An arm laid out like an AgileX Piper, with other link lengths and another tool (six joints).
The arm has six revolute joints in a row. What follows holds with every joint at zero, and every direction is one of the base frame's.
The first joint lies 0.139 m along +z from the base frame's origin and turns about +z.
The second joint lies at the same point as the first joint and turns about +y.
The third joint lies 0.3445 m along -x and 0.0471 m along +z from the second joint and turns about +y.
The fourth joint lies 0.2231 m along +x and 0.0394 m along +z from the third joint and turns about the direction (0.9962, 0, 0.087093).
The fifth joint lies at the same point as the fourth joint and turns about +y.
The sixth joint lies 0.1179 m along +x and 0.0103 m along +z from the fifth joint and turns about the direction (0.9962, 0, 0.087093).
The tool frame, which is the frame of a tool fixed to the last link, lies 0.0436 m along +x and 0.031 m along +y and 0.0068 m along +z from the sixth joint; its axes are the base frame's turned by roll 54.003, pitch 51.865 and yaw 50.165 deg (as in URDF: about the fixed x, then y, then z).
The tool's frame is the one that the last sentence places.
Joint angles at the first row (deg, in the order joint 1, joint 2, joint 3, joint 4, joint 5, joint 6):
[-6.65 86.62 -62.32 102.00 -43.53 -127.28]
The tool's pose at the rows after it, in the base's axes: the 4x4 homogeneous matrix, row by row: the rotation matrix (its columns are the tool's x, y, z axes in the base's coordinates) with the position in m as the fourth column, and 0 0 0 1 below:
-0.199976 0.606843 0.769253 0.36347; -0.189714 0.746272 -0.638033 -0.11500; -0.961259 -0.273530 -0.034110 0.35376; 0 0 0 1
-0.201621 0.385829 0.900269 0.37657; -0.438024 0.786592 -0.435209 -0.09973; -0.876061 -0.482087 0.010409 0.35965; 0 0 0 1
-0.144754 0.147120 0.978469 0.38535; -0.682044 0.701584 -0.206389 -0.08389; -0.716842 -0.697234 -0.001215 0.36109; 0 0 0 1
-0.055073 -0.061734 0.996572 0.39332; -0.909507 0.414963 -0.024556 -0.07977; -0.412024 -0.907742 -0.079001 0.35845; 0 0 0 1
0.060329 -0.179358 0.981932 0.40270; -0.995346 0.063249 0.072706 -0.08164; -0.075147 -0.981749 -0.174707 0.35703; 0 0 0 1
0.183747 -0.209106 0.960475 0.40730; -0.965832 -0.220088 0.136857 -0.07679; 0.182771 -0.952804 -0.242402 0.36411; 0 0 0 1
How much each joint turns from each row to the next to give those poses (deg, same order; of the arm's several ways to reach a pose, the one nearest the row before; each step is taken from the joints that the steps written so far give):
[0.00 0.00 0.15 -4.12 7.42 -4.14]
[0.00 0.00 0.10 -10.77 8.73 -7.00]
[0.00 0.07 0.21 -13.47 8.36 -5.71]
[0.11 1.08 0.06 -18.33 4.08 -5.85]
[0.01 1.53 0.04 -18.84 0.75 -3.29]
[0.31 0.09 0.01 -16.82 0.58 0.02]

